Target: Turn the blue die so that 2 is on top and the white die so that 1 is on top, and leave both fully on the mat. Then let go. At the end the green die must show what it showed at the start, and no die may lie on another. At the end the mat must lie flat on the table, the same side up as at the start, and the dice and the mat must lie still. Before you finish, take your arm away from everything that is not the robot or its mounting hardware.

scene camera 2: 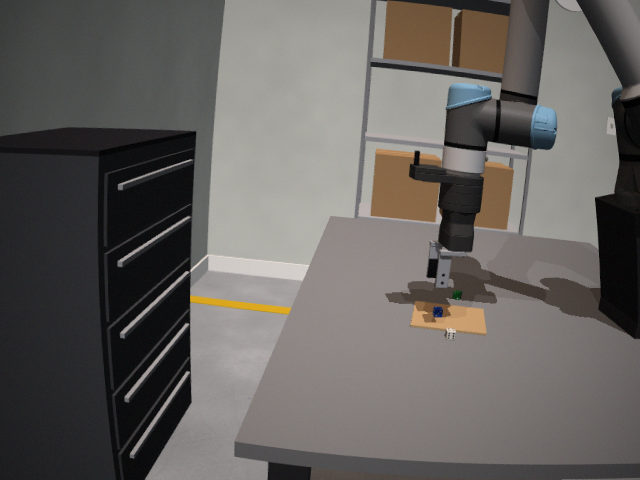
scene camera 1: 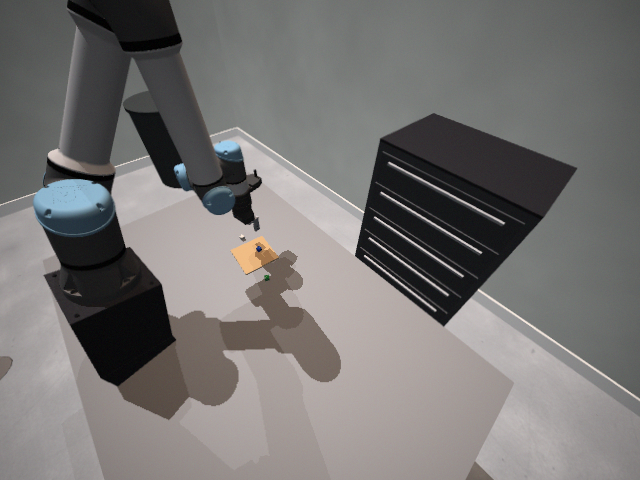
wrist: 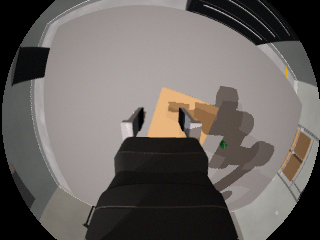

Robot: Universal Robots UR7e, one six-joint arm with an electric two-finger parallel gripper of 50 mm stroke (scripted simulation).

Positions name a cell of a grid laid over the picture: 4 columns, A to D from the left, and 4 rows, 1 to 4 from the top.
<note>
In view: the gripper (scene camera 2: C3) and a mat (scene camera 2: C3).
The mat shows as well in scene camera 1 (scene camera 1: B3) and in the wrist view (wrist: C3). The gripper shows as well in the wrist view (wrist: C2).
</note>
